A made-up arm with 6 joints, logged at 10 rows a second.
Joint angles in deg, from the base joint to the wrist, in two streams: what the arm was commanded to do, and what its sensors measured. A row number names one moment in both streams.
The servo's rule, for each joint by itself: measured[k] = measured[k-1] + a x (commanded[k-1-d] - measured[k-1]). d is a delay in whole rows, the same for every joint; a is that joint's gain. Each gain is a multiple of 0.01, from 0.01 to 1. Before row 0 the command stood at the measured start. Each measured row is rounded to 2 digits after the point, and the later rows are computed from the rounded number. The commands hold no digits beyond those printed.
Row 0, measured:
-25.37, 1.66, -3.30, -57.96, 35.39, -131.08
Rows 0 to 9, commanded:
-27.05, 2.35, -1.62, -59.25, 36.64, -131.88
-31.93, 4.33, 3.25, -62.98, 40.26, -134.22
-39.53, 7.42, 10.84, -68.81, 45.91, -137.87
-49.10, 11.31, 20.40, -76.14, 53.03, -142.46
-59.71, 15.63, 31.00, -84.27, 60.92, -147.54
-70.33, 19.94, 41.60, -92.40, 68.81, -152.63
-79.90, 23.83, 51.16, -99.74, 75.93, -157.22
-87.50, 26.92, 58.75, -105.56, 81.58, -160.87
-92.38, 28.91, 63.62, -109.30, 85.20, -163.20
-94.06, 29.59, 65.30, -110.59, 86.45, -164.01
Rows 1 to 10, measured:
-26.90, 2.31, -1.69, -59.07, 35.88, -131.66
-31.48, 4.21, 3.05, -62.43, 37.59, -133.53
-38.81, 7.23, 10.53, -67.92, 40.83, -136.70
-48.17, 11.07, 20.01, -74.99, 45.59, -140.90
-58.67, 15.36, 30.56, -82.97, 51.57, -145.75
-69.28, 19.67, 41.16, -91.08, 58.29, -150.77
-78.94, 23.58, 50.76, -98.53, 65.17, -155.48
-86.73, 26.72, 58.43, -104.58, 71.57, -159.41
-91.87, 28.78, 63.41, -108.64, 76.89, -162.18
-93.86, 29.54, 65.22, -110.32, 80.62, -163.52
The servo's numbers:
d 0
a 0.91 0.94 0.96 0.86 0.39 0.73

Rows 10 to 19, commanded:
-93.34, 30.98, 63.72, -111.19, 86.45, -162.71
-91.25, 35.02, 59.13, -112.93, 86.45, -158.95
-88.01, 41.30, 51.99, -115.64, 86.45, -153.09
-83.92, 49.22, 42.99, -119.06, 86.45, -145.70
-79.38, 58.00, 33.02, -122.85, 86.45, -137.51
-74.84, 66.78, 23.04, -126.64, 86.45, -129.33
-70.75, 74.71, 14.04, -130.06, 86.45, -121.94
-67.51, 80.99, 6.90, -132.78, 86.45, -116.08
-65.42, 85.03, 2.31, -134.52, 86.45, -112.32
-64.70, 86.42, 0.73, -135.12, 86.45, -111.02
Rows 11 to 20, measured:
-93.39, 30.89, 63.78, -111.07, 82.89, -162.93
-91.44, 34.77, 59.32, -112.67, 84.28, -160.02
-88.32, 40.91, 52.28, -115.22, 85.13, -154.96
-84.32, 48.72, 43.36, -118.52, 85.64, -148.20
-79.82, 57.44, 33.43, -122.24, 85.96, -140.40
-75.29, 66.22, 23.46, -126.02, 86.15, -132.32
-71.16, 74.20, 14.42, -129.49, 86.27, -124.74
-67.84, 80.58, 7.20, -132.32, 86.34, -118.42
-65.64, 84.76, 2.51, -134.21, 86.38, -113.97
-64.78, 86.32, 0.80, -134.99, 86.41, -111.82

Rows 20 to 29, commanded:
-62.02, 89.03, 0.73, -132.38, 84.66, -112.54
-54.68, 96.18, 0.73, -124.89, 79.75, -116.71
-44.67, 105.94, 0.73, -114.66, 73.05, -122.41
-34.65, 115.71, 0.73, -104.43, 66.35, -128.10
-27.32, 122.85, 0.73, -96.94, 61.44, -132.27
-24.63, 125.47, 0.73, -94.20, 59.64, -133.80
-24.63, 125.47, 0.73, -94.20, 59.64, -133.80
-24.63, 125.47, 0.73, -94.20, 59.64, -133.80
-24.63, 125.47, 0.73, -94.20, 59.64, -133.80
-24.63, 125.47, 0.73, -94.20, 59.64, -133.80
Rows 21 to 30, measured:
-62.27, 88.87, 0.73, -132.75, 85.73, -112.35
-55.36, 95.74, 0.73, -125.99, 83.40, -115.53
-45.63, 105.33, 0.73, -116.25, 79.36, -120.55
-35.64, 115.09, 0.73, -106.08, 74.29, -126.06
-28.07, 122.38, 0.73, -98.22, 69.28, -130.59
-24.94, 125.28, 0.73, -94.76, 65.52, -132.93
-24.66, 125.46, 0.73, -94.28, 63.23, -133.57
-24.63, 125.47, 0.73, -94.21, 61.83, -133.74
-24.63, 125.47, 0.73, -94.20, 60.98, -133.78
-24.63, 125.47, 0.73, -94.20, 60.46, -133.79

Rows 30 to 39, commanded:
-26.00, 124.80, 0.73, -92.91, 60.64, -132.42
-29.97, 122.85, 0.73, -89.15, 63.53, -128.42
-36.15, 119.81, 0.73, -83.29, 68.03, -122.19
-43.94, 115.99, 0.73, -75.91, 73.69, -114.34
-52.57, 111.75, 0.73, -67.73, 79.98, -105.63
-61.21, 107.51, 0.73, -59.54, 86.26, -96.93
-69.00, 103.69, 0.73, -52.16, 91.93, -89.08
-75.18, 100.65, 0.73, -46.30, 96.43, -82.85
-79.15, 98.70, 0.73, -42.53, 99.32, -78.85
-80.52, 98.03, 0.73, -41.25, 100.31, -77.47
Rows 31 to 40, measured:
-25.88, 124.84, 0.73, -93.09, 60.53, -132.79
-29.60, 122.97, 0.73, -89.70, 61.70, -129.60
-35.56, 120.00, 0.73, -84.19, 64.17, -124.19
-43.19, 116.23, 0.73, -77.07, 67.88, -117.00
-51.73, 112.02, 0.73, -69.04, 72.60, -108.70
-60.36, 107.78, 0.73, -60.87, 77.93, -100.11
-68.22, 103.94, 0.73, -53.38, 83.39, -92.06
-74.55, 100.85, 0.73, -47.29, 88.48, -85.34
-78.74, 98.83, 0.73, -43.20, 92.71, -80.60
-80.36, 98.08, 0.73, -41.52, 95.67, -78.32

